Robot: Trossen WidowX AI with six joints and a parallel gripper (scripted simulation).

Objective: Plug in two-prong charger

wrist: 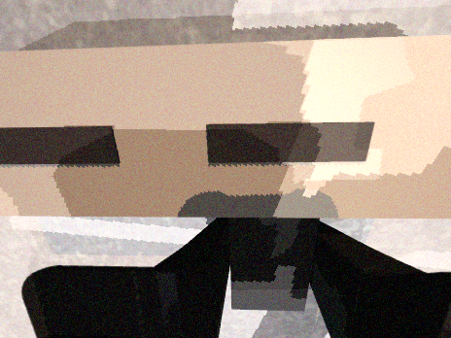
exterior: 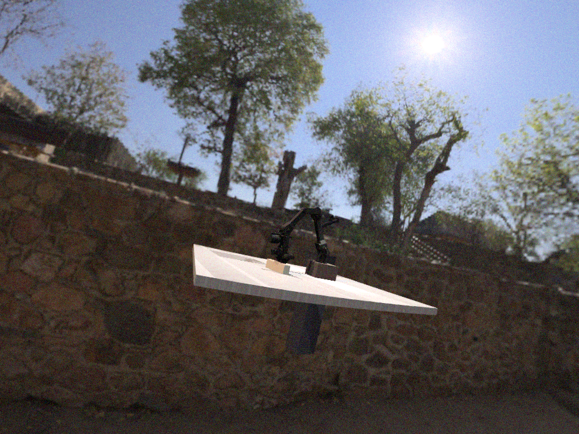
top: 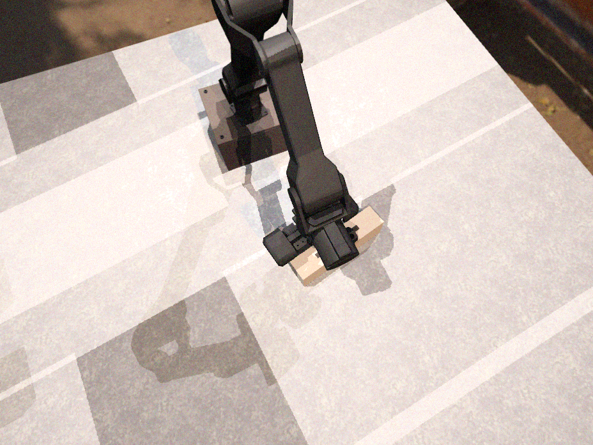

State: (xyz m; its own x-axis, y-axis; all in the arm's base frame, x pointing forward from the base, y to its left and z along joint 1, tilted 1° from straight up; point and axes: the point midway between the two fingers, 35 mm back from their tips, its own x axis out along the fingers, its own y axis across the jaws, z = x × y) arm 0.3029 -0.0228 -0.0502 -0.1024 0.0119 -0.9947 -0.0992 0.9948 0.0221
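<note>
The two-prong charger is 2 cm ahead of my gripper tip and 1 cm above it.
</note>
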